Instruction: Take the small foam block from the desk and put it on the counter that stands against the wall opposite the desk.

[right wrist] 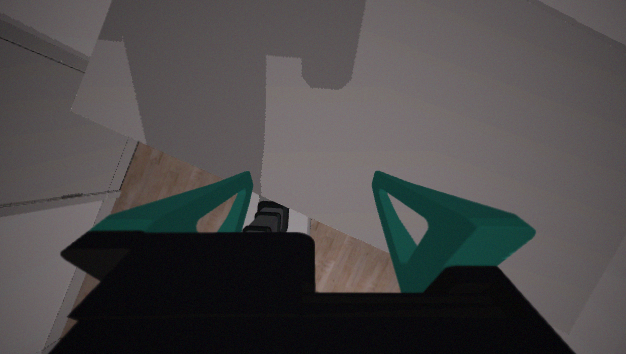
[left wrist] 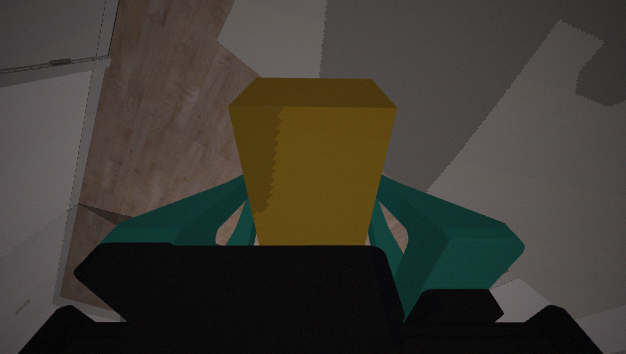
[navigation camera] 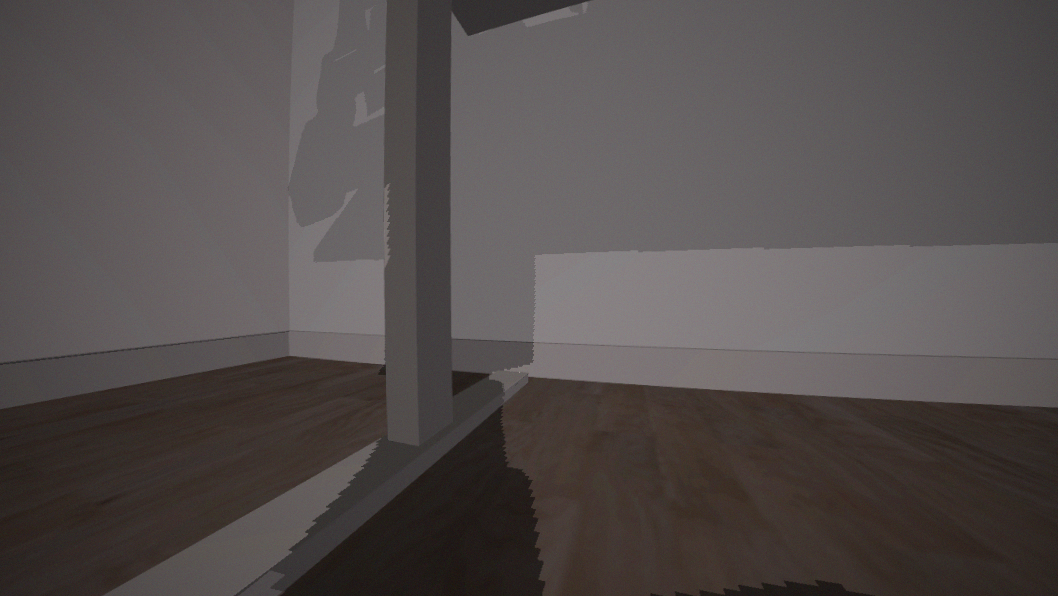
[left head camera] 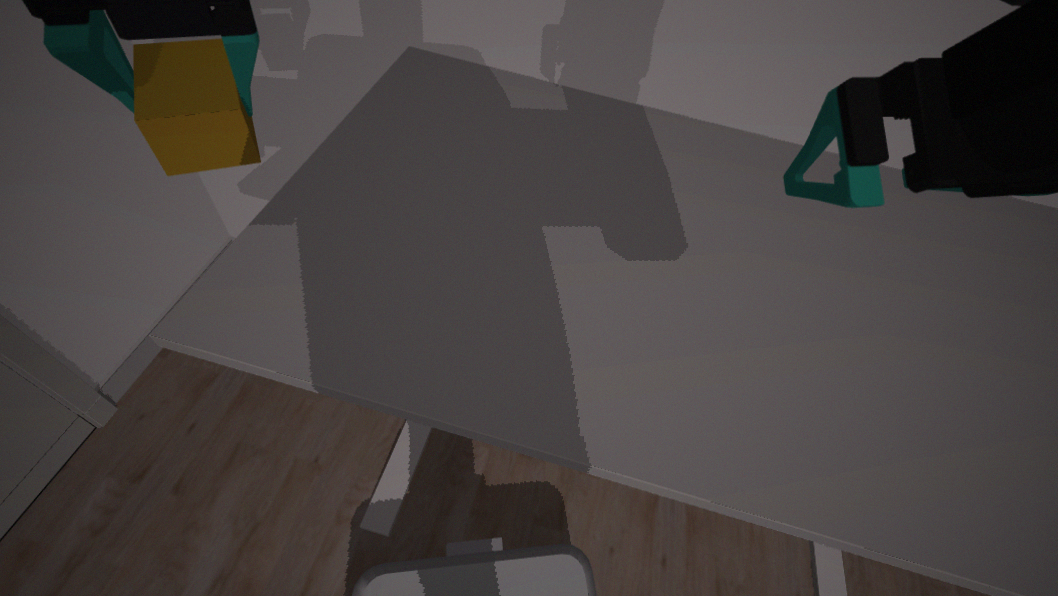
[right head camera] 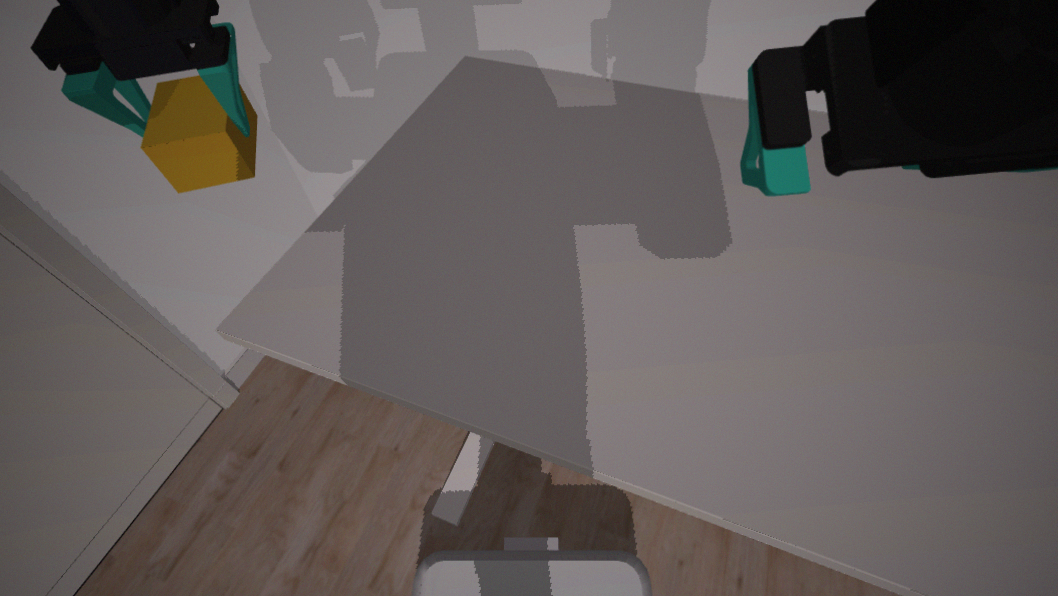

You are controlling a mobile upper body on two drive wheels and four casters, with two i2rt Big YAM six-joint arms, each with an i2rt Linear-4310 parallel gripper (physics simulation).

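Places are measured from the left arm's base along level axes (x ahead, y left, z up), in centimetres.
Pixels of known places: left gripper, fingertip midpoint: (left wrist: 312, 176) (left head camera: 202, 117) (right head camera: 209, 140); right gripper, fingertip midpoint: (right wrist: 312, 177) (left head camera: 846, 181) (right head camera: 822, 165).
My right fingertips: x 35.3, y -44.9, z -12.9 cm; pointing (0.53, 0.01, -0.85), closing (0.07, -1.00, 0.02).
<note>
Ahead of a thing's pixels: the offset from my right fingertips to its middle. "pt": to the spot under its first point. Level surfaces: height alone.
A yellow block {dy +45.6, dx +10.8, dz -3.0 cm} (left head camera: 196, 140) (right head camera: 214, 159) (left wrist: 325, 160) is gripped between the teal fingers of my left gripper (left head camera: 192, 111) (right head camera: 196, 134) (left wrist: 312, 176). In both head views it appears at the upper left, outside the outline of the pale desk top {dz -33.1 cm} (left head camera: 777, 333) (right head camera: 777, 333) (right wrist: 425, 125), with pale wall behind it. My right gripper (left head camera: 888, 185) (right wrist: 312, 177) is open and empty, and appears over the desk top at the upper right of the left head view. I cannot make out the counter in these views.
A desk leg {pt dy +34.2, dx +37.0, dz -97.7 cm} (navigation camera: 416, 222) stands on a long foot (navigation camera: 222, 518) in the navigation view. Pale walls (navigation camera: 133, 185) (navigation camera: 777, 185) meet in a corner behind it. Wood floor {dz -128.1 cm} (left head camera: 222, 444) (right head camera: 318, 473) shows below the desk edge. Robot shadows fall across the desk and wall.
</note>
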